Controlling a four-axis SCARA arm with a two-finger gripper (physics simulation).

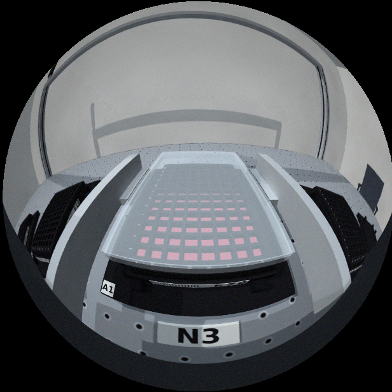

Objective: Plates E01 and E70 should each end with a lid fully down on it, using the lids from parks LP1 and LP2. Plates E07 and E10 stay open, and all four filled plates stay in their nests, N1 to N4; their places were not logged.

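My gripper (198, 160) is shut on a clear lid (198, 172), with one finger pad at each long side. The lid is level and lined up over a dark plate with pink wells (199, 284) at nest N3. The wells show through the lid, and the plate's front side with a pale printed strip shows below the lid's front edge. The lid is low over the plate; whether it touches cannot be told. The plate's code is not readable. The N3 label (198, 334) is in front, and an A1 tag (108, 288) is at the nest's left corner.
Dark plates stand in a row at both sides, one beyond the left finger (59, 212) and one beyond the right finger (341, 232), with further dark shapes outside them. The perforated deck (202, 355) runs around the nest. A blue-grey chair (372, 182) stands at far right.
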